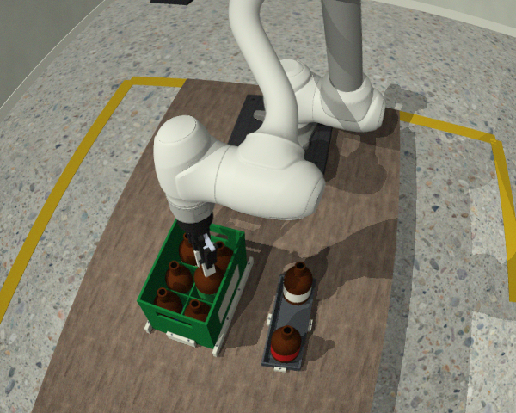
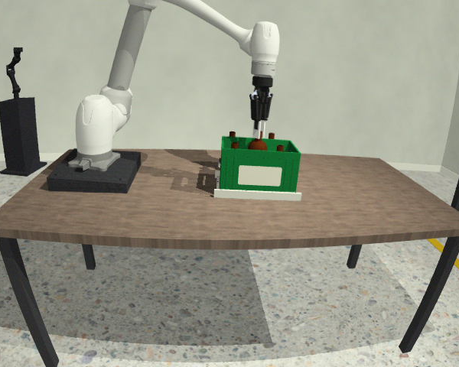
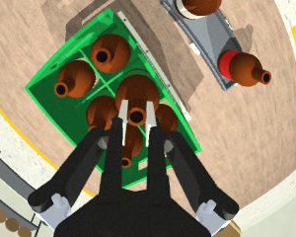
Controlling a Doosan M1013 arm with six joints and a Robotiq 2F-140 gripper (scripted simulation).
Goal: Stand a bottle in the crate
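Now: the green crate 14 cm below my hand and 4 cm to the right of it. Round my hand: grey tray (21 cm to the left, 21 cm below, 2 cm behind).
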